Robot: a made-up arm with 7 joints. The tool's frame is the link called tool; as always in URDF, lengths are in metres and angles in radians. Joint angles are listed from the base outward. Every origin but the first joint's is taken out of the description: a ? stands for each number. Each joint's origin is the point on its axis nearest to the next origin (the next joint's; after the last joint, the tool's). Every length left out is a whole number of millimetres.
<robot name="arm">
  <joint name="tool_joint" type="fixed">
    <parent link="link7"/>
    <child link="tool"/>
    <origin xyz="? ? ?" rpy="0 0 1.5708"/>
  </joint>
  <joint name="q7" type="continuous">
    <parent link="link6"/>
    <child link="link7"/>
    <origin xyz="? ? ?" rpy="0 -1.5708 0"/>
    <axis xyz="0 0 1"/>
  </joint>
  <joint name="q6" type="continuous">
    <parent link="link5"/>
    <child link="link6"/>
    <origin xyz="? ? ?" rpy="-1.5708 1.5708 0"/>
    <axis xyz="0 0 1"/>
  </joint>
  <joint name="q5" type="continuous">
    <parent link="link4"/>
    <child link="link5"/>
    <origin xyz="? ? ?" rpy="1.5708 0 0"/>
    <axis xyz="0 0 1"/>
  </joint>
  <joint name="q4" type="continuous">
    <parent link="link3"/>
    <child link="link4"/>
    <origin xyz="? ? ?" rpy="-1.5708 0 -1.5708"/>
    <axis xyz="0 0 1"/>
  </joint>
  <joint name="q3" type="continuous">
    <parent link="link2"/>
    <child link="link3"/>
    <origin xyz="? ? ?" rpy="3.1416 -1.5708 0"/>
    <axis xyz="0 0 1"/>
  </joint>
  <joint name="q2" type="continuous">
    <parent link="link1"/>
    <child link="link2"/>
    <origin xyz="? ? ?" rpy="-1.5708 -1.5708 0"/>
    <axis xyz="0 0 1"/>
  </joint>
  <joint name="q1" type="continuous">
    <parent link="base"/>
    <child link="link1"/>
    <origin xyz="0 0 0.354" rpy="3.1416 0 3.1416"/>
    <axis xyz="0 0 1"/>
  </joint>
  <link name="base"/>
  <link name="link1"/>
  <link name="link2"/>
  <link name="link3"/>
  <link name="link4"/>
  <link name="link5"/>
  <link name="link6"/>
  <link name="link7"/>
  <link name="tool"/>
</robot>
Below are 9 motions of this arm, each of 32 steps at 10 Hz.
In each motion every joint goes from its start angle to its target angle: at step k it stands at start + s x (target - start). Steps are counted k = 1, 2, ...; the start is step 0. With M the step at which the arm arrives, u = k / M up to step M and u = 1 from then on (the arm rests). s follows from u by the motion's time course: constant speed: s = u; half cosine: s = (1 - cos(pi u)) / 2; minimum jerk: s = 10 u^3 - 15 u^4 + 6 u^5.
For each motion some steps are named. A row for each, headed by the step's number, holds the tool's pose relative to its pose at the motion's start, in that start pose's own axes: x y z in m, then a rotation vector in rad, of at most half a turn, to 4 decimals.
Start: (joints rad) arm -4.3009 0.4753 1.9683 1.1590 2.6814 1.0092 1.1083
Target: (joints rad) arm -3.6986 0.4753 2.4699 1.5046 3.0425 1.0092 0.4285
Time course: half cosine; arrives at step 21
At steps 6, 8, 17, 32:
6: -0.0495 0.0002 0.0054 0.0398 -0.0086 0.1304
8: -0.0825 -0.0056 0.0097 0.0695 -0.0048 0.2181
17: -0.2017 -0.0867 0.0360 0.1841 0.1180 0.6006
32: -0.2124 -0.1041 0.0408 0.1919 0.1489 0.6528

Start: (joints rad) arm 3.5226 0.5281 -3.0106 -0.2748 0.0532 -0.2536 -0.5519
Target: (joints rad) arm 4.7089 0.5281 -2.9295 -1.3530 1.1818 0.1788 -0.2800
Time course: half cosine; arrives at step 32
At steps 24, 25, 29, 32:
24: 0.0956 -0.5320 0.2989 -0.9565 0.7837 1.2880
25: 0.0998 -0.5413 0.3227 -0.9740 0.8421 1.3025
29: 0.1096 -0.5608 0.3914 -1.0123 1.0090 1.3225
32: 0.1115 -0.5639 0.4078 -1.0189 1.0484 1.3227

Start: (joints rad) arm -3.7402 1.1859 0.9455 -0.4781 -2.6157 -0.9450 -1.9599
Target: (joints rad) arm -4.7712 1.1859 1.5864 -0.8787 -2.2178 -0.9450 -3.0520
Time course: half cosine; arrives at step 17
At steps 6, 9, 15, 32:
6: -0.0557 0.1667 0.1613 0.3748 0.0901 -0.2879
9: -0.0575 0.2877 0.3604 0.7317 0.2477 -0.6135
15: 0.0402 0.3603 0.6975 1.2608 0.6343 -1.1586
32: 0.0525 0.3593 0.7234 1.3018 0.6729 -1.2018

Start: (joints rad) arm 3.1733 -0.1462 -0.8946 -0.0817 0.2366 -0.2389 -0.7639
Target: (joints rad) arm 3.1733 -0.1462 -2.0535 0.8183 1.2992 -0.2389 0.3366
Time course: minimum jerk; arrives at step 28
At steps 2, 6, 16, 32:
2: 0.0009 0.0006 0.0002 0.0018 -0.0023 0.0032
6: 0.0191 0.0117 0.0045 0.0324 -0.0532 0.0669
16: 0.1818 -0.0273 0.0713 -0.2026 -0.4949 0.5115
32: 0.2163 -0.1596 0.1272 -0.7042 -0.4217 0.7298

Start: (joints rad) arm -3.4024 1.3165 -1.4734 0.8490 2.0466 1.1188 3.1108
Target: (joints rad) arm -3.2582 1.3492 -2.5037 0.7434 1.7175 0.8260 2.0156
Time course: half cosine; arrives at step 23
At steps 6, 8, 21, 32:
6: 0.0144 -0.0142 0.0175 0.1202 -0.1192 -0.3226
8: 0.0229 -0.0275 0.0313 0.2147 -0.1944 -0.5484
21: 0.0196 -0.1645 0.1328 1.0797 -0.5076 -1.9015
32: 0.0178 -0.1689 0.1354 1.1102 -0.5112 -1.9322

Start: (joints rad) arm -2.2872 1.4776 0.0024 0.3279 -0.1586 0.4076 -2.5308
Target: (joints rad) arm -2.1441 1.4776 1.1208 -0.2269 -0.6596 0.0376 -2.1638
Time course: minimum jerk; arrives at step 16
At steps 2, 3, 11, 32:
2: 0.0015 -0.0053 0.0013 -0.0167 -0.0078 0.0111
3: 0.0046 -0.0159 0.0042 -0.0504 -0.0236 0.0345
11: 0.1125 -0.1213 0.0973 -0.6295 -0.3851 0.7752
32: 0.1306 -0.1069 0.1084 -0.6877 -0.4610 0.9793

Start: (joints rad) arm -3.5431 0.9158 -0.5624 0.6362 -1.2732 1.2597 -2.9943
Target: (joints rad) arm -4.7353 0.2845 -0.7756 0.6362 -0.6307 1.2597 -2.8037
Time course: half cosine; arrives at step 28
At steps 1, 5, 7, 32:
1: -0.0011 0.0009 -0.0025 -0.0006 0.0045 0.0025
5: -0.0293 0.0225 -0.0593 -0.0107 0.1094 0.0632
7: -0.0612 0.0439 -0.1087 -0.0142 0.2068 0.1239
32: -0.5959 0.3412 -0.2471 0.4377 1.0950 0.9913

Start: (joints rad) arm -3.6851 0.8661 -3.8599 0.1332 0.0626 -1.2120 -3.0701
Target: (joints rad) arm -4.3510 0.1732 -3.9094 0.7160 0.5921 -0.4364 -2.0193
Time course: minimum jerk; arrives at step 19
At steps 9, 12, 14, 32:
9: -0.1023 -0.2062 0.2122 0.0417 0.7842 0.5777
12: -0.1165 -0.2479 0.3993 0.2544 1.2684 0.6879
14: -0.1091 -0.2344 0.4952 0.4282 1.4698 0.6541
32: -0.0966 -0.2067 0.5663 0.5951 1.5898 0.5844

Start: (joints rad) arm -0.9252 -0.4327 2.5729 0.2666 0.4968 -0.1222 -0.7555
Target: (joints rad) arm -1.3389 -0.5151 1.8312 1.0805 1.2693 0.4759 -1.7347
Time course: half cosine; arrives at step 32
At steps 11, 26, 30, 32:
11: 0.1306 -0.0318 0.0183 0.0721 -0.3846 -0.3303
26: 0.3106 -0.2495 0.1878 0.1379 -1.2563 -0.7914
30: 0.3126 -0.2767 0.2135 0.1299 -1.3367 -0.8109
32: 0.3126 -0.2801 0.2169 0.1285 -1.3466 -0.8130

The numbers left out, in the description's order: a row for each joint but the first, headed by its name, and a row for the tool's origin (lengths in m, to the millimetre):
tool: 0 0 0
q7: 0.107 0 0
q6: 0 0 0
q5: 0 0.242 0
q4: -0.015 0 0
q3: -0.465 0 0
q2: 0 -0.012 0

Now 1 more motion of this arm.
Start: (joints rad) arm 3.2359 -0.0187 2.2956 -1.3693 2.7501 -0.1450 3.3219
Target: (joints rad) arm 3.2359 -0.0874 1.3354 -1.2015 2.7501 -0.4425 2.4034
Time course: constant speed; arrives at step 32
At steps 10, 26, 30, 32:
10: 0.0163 0.1068 0.0278 0.2834 -0.0488 -0.3910
26: 0.0564 0.2442 0.1246 0.7303 0.0641 -1.0651
30: 0.0687 0.2693 0.1559 0.8341 0.1310 -1.2384
32: 0.0751 0.2802 0.1721 0.8840 0.1705 -1.3253

